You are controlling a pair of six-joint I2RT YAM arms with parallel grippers.
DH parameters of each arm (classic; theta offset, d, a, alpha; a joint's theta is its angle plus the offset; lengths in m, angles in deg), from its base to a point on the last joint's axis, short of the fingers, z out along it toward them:
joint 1: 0 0.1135 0.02 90
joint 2: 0 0 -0.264 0
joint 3: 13.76 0 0.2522 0
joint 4: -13.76 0 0.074 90
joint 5: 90 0 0 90
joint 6: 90 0.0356 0 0
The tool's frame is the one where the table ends.
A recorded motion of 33 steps. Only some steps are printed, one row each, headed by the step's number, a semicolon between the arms.
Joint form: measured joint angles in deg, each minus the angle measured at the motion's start. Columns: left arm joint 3, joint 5, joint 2, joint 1, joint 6, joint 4; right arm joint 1, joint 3, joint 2, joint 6, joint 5, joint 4.
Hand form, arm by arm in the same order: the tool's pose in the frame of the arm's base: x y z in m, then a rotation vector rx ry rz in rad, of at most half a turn. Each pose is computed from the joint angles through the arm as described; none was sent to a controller.
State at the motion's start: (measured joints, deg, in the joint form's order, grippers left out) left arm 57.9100 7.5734 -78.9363 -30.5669 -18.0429 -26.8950; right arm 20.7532 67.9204 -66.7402 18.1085 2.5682 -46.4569
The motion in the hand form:
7: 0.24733 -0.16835 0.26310 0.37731 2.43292 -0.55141; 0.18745 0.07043 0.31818 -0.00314 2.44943 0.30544
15: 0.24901 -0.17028 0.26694 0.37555 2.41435 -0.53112; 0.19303 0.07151 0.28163 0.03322 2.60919 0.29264
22: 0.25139 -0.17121 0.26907 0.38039 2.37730 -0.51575; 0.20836 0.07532 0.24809 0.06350 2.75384 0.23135
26: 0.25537 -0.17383 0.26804 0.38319 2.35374 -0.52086; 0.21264 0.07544 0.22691 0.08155 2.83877 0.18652
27: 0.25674 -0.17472 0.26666 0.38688 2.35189 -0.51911; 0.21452 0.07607 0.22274 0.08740 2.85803 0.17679
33: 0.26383 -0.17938 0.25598 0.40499 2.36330 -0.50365; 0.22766 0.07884 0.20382 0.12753 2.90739 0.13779
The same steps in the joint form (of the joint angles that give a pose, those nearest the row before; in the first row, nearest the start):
7: 1.49 -0.92 -1.11 -2.88 -0.39 0.41; -0.02 -8.70 7.83 2.19 -1.79 -2.84
15: 2.32 -2.23 -1.33 -3.17 -0.15 0.61; -0.61 -13.24 4.55 3.80 -3.65 -3.89
22: 2.29 -3.30 -1.36 -3.19 0.68 2.40; -1.05 -15.23 -2.34 4.46 -3.63 -3.54
26: 2.29 -3.37 -2.12 -3.19 0.96 4.44; -1.36 -16.96 -5.86 4.72 -3.43 -3.41
27: 2.29 -3.39 -2.51 -3.19 1.16 4.87; -1.36 -17.00 -6.95 4.92 -3.39 -3.43
33: 2.30 -3.50 -5.01 -3.19 2.01 6.43; -1.68 -17.01 -12.31 6.01 -2.78 -1.27

